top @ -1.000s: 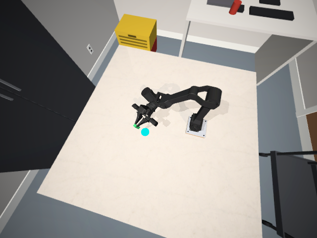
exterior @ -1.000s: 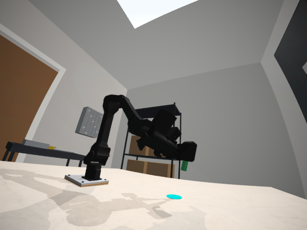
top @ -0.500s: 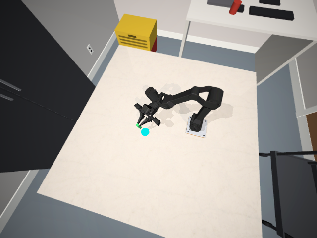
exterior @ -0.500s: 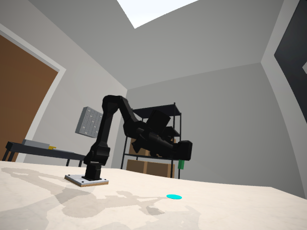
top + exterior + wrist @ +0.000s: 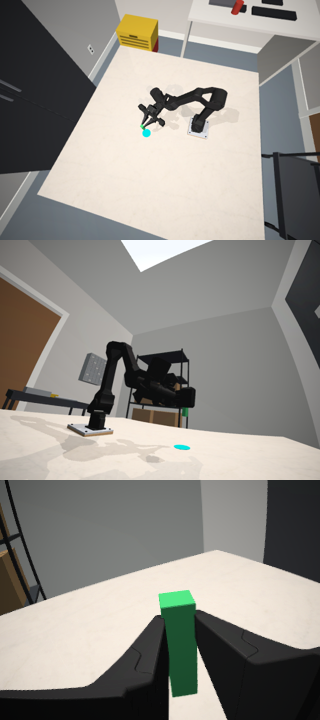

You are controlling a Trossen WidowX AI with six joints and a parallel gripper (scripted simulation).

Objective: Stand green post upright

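My gripper tip is 1 cm past the cyan circle and 16 cm above it. The rest, counted from my gripper tip: green post: 2 cm below.
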